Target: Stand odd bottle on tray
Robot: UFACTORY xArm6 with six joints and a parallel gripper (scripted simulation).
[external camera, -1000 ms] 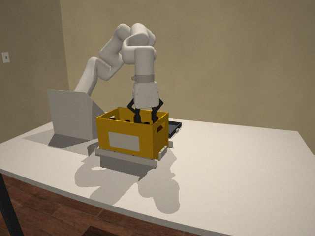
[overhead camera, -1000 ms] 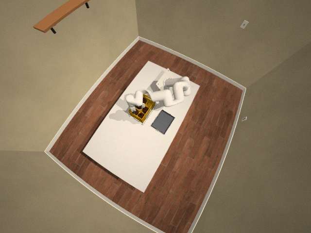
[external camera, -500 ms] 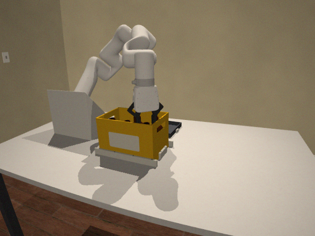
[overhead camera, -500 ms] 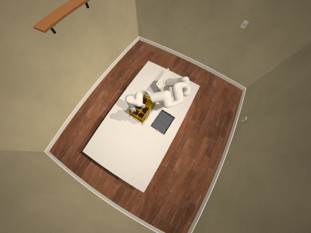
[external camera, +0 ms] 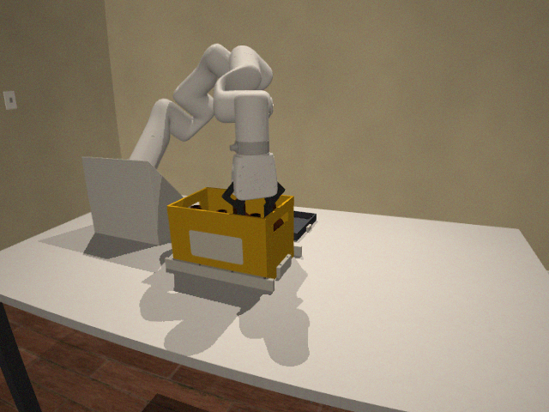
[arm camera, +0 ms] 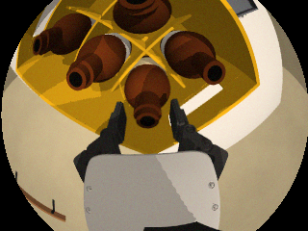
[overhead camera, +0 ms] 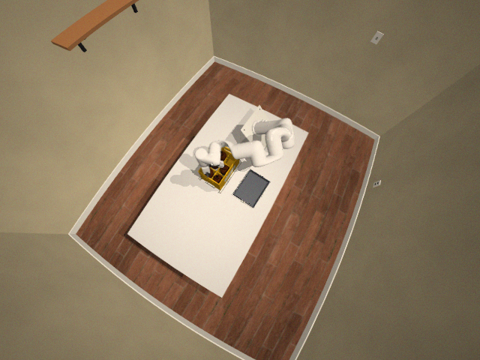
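Right now my hand is 70 mm above the glass bottle. From my hand the other things lie so: yellow crate 80 mm below, 80 mm behind, 50 mm to the left; then dark grey tray 340 mm to the left, 150 mm below, 80 mm behind.
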